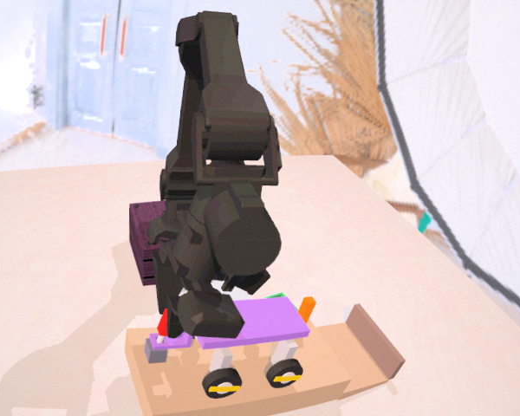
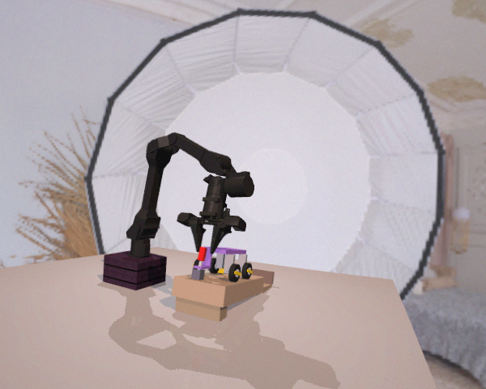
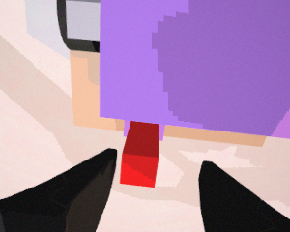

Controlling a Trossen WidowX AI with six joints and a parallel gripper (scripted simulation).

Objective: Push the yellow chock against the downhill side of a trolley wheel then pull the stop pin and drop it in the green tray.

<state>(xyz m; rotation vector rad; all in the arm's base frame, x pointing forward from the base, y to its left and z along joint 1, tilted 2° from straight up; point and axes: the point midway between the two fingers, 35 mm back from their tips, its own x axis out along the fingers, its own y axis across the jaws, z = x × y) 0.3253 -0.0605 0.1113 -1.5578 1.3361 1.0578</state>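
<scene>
My gripper tip is 20 mm above the red-headed stop pin and 10 mm past it. Also, from my gripper tip: tan ramp (110 mm below, 100 mm to the left); yellow chock (200 mm to the left, 70 mm below, 50 mm behind); purple trolley (100 mm to the left, 40 mm below).
</scene>
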